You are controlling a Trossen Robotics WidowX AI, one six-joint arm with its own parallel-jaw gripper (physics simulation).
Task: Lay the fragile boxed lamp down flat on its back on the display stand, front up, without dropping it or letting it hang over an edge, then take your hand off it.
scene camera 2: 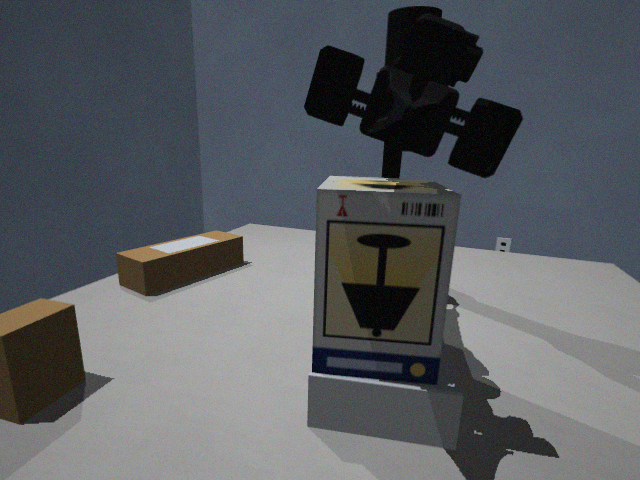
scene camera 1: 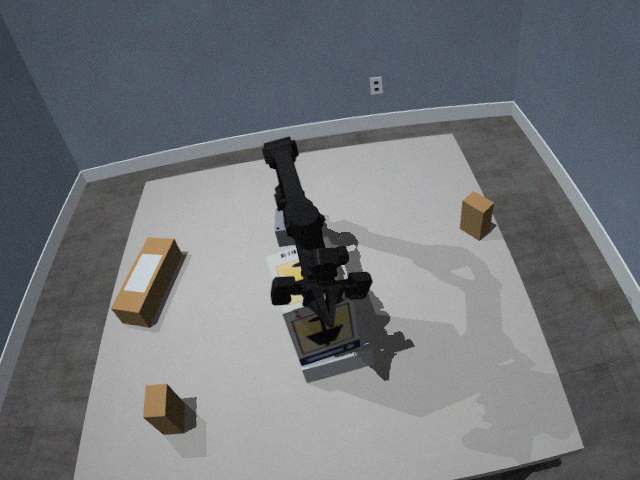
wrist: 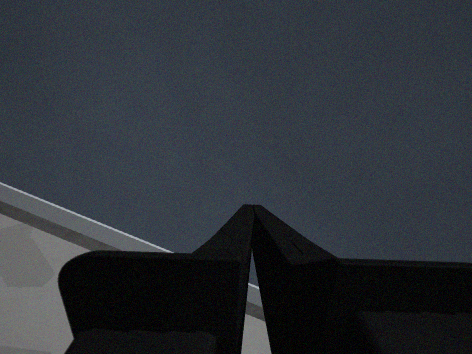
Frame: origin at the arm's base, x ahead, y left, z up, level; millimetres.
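Seen in the pictures: gripper, between the fingertips: [scene camera 2: 409,113] [scene camera 1: 331,326] [wrist: 251,213].
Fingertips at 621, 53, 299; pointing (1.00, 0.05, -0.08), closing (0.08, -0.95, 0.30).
Offsets run from my fingertips to a thing's top centre, as dx, dy, dz. "*": to the spot under its first point.
The boxed lamp @(* -105, -55, -232) [scene camera 1: 312,347] [scene camera 2: 385,268] stands on the low grey-white display stand [scene camera 1: 336,368] [scene camera 2: 382,410]. The face toward scene camera 2 shows a dark lamp, shade down, with a barcode above and a blue band below; another lamp picture is on the top face, partly hidden by the arm in scene camera 1. A strip of the stand shows in front of the box. My gripper [scene camera 1: 329,322] [scene camera 2: 391,173] [wrist: 251,213] is shut and empty, over the box's top in both scene views. Whether the tips touch it is hard to tell. The box does not show in the wrist view.
A long brown carton @(-511, -555, -287) [scene camera 1: 147,281] [scene camera 2: 180,260] with a white label lies at the left. Small brown cartons stand at the near left [scene camera 1: 164,408] [scene camera 2: 41,356] and far right [scene camera 1: 476,215]. A grey block [scene camera 1: 280,235] sits behind the box, under the arm.
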